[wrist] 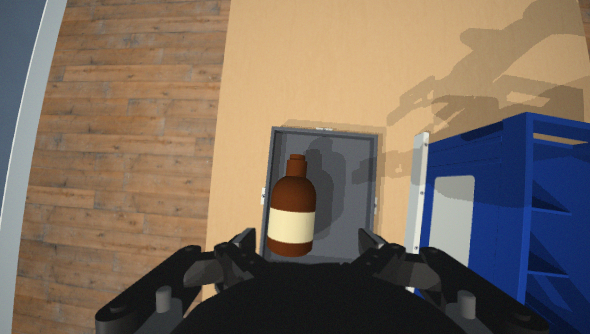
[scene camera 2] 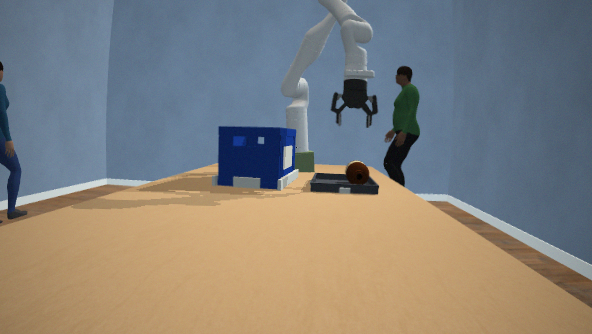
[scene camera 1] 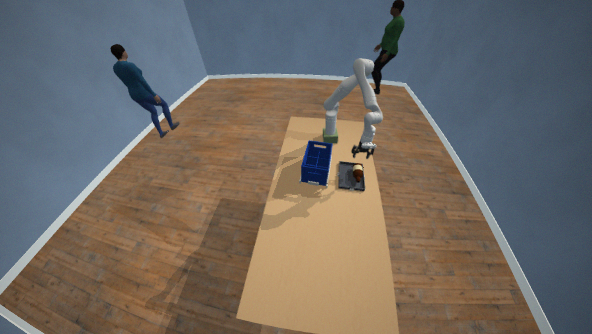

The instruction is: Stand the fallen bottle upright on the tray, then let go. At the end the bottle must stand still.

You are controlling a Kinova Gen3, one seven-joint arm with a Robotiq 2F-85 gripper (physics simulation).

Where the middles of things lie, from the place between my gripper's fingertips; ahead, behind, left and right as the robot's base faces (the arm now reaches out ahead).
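With the brown bottle [wrist: 292, 212], my hand is 2 cm short of it and 1 cm to the right of it, and 15 cm above it. The dark grey tray [scene camera 2: 321, 182] is 18 cm below my hand, 3 cm to the right of it and 1 cm ahead of it. Then I consider the blue crate [scene camera 2: 239, 154], which is 29 cm to the right of my hand, 7 cm behind it and 10 cm below it.
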